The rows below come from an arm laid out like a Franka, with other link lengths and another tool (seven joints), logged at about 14 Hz.
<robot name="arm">
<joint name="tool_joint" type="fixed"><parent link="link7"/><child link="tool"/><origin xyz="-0.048 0.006 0.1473" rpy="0 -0.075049 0.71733"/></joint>
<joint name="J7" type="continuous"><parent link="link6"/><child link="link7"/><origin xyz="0.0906 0 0" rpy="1.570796 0 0"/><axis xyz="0 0 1"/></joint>
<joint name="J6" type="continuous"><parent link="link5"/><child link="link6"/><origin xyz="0 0 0" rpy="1.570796 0 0"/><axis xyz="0 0 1"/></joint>
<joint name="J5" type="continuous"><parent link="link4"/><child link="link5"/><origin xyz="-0.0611 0.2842 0" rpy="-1.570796 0 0"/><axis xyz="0 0 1"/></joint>
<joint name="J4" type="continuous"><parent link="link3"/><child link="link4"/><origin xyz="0.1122 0 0" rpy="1.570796 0 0"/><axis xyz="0 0 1"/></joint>
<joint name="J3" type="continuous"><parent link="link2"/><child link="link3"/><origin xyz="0 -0.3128 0" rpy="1.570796 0 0"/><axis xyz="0 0 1"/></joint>
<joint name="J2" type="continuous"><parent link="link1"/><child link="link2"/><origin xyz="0 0 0" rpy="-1.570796 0 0"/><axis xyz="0 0 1"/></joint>
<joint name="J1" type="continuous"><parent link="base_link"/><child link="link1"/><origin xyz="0 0 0.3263" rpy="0 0 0"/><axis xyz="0 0 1"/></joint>
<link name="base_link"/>
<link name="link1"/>
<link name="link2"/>
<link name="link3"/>
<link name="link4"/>
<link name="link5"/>
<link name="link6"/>
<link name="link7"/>
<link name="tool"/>
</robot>
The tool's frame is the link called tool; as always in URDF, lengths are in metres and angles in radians. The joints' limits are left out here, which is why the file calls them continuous.
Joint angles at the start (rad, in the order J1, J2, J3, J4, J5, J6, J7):
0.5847, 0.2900, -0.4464, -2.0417, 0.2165, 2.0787, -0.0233
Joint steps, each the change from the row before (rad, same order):
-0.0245, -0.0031, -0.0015, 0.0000, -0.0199, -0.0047, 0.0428
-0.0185, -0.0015, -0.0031, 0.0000, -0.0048, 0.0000, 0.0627
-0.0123, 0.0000, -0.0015, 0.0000, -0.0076, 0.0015, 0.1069
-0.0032, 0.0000, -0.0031, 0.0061, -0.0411, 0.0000, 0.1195
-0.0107, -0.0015, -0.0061, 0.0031, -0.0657, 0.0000, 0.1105
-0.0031, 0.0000, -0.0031, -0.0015, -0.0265, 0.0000, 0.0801
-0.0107, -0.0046, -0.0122, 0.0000, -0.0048, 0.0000, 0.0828
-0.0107, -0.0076, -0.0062, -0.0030, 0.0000, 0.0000, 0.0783
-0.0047, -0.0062, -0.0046, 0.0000, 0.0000, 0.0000, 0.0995
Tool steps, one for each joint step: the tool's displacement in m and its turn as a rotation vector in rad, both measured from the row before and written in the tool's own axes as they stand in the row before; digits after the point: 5 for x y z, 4 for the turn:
0.00767, 0.00848, -0.00266, -0.0042, 0.0061, 0.0586
0.00540, 0.00450, -0.00174, 0.0080, 0.0012, 0.0809
0.00209, 0.00036, -0.00062, 0.0076, 0.0043, 0.1165
0.00214, -0.00122, -0.00215, -0.0066, 0.0324, 0.1057
0.00904, 0.00268, -0.00208, -0.0145, 0.0504, 0.0962
0.00229, -0.00005, 0.00067, -0.0046, 0.0204, 0.0740
0.00741, 0.00057, -0.00226, 0.0111, 0.0014, 0.1025
0.00463, -0.00001, -0.00227, 0.0112, -0.0047, 0.0943
0.00071, -0.00253, -0.00258, 0.0138, -0.0030, 0.1078

